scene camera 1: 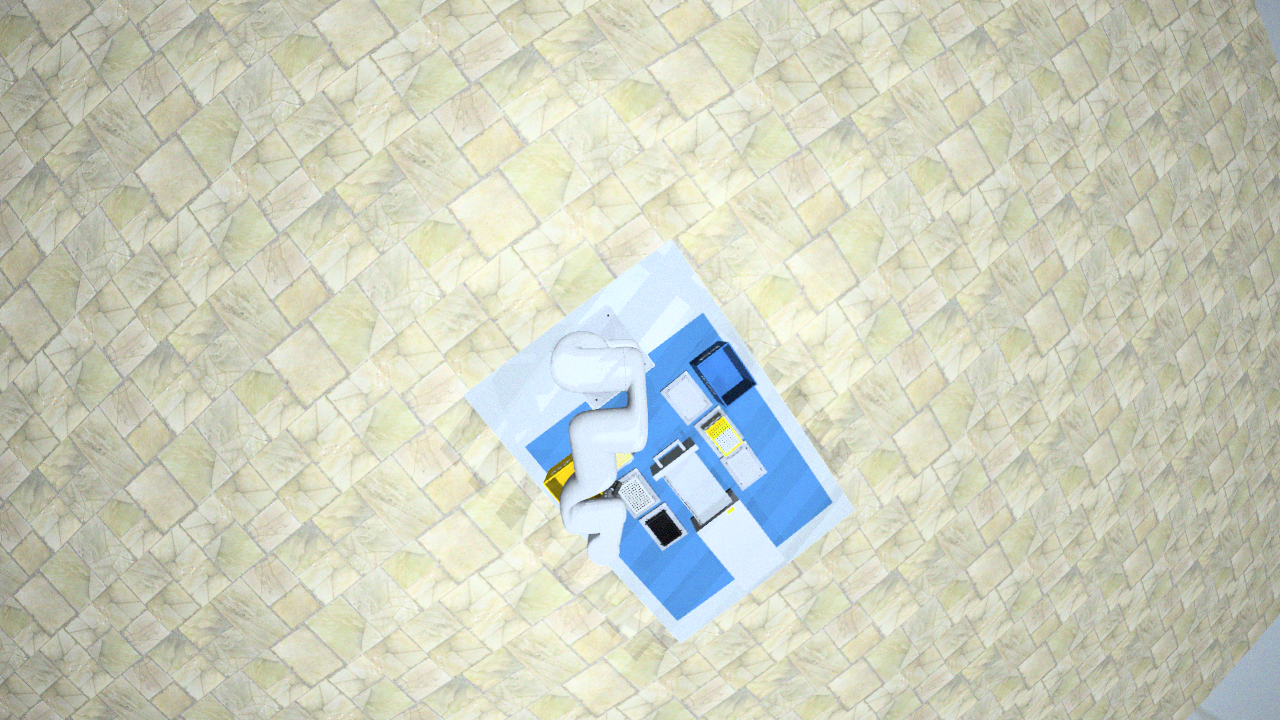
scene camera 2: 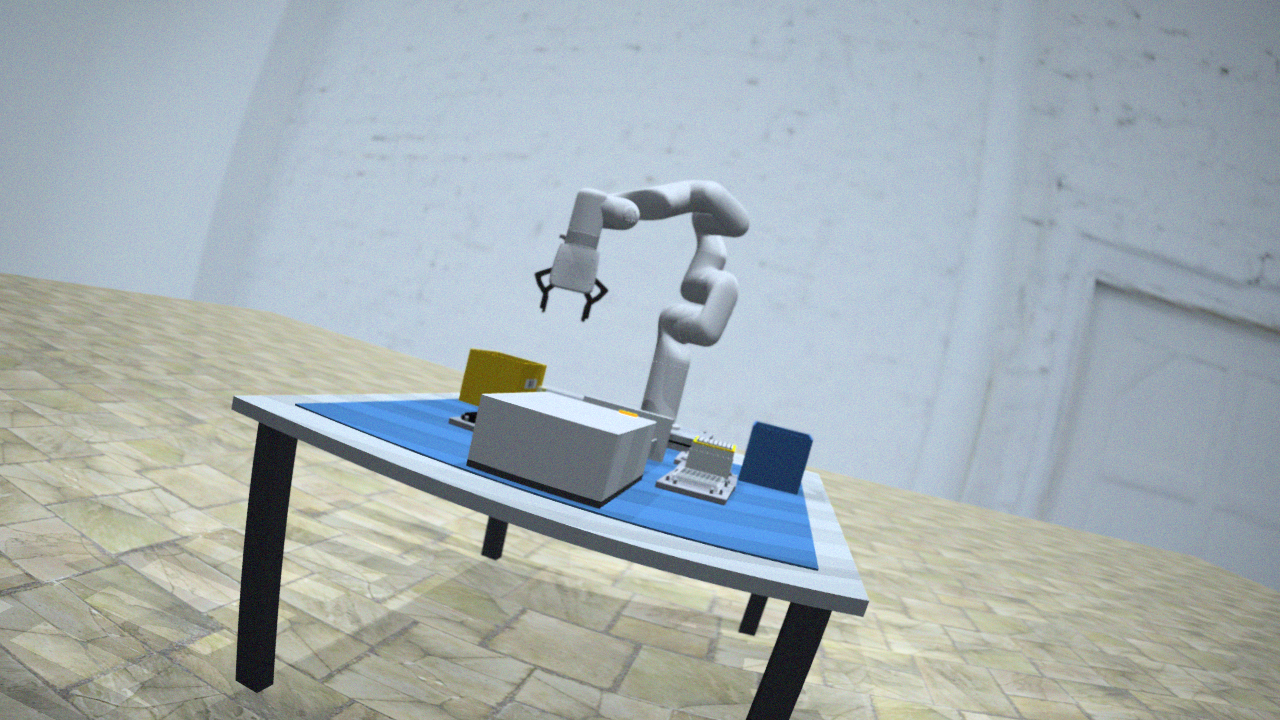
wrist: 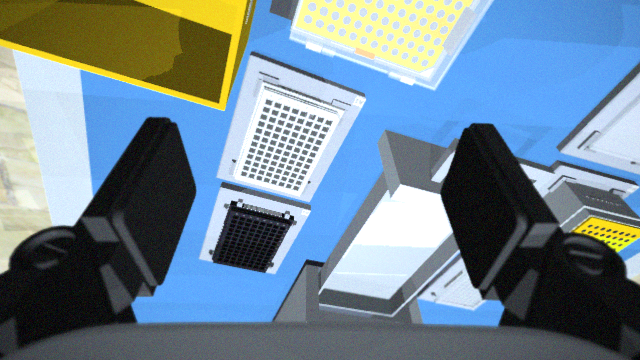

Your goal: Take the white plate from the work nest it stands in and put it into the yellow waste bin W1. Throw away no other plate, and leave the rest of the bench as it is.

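Frame: origin at the arm's base, x ahead, y left, z up, level; centimetres.
Seen in the pictures: gripper, fingertip midpoint: (scene camera 1: pixel 604 493) (scene camera 2: pixel 562 317) (wrist: pixel 320 157).
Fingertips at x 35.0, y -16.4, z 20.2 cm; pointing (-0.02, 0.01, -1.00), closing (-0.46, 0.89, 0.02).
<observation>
A point is followed by its place in that frame.
The white plate (scene camera 1: pixel 636 491) {x 49.3, y -10.8, z -1.5 cm} (wrist: pixel 287 140) {x 49.2, y -11.9, z -1.1 cm}, with a grid of dark square wells, sits in a pale work nest (wrist: pixel 242 120) {x 50.0, y -16.8, z -2.4 cm} beside the bin. In scene camera 2 it does not show. The open-topped yellow waste bin (scene camera 1: pixel 559 474) {x 30.4, y -32.3, z -3.3 cm} (scene camera 2: pixel 501 376) {x 43.3, y -23.4, z 4.3 cm} (wrist: pixel 210 15) {x 41.8, y -22.8, z -3.2 cm} stands at the bench's edge; the arm covers part of it in scene camera 1. My gripper (scene camera 2: pixel 564 313) {x 35.0, y -16.4, z 20.2 cm} (wrist: pixel 320 157) {x 35.0, y -16.4, z 20.2 cm} is open and empty, high above the bench, pointing down. In the wrist view the white plate lies far below, between the fingers and nearer the left one.
A black plate (scene camera 1: pixel 663 526) {x 66.8, y -8.6, z -1.2 cm} (wrist: pixel 252 237) {x 66.3, y -9.1, z -1.1 cm} sits in the neighbouring nest. A clear-lidded plate with yellow wells (wrist: pixel 380 30) {x 34.2, y -11.6, z 4.1 cm} is near the bin. A large pale device (scene camera 1: pixel 696 483) {x 58.2, y 9.9, z -1.9 cm} (scene camera 2: pixel 554 438) {x 100.8, y 17.9, z 3.7 cm} stands mid-bench. Beyond are a yellow-topped plate (scene camera 1: pixel 723 433) {x 43.5, y 26.5, z 4.1 cm} (wrist: pixel 607 234) {x 40.7, y 25.5, z 3.6 cm} and a blue bin (scene camera 1: pixel 723 371) {x 25.8, y 38.0, z -3.2 cm} (scene camera 2: pixel 776 456) {x 33.4, y 37.2, z 3.2 cm}.
</observation>
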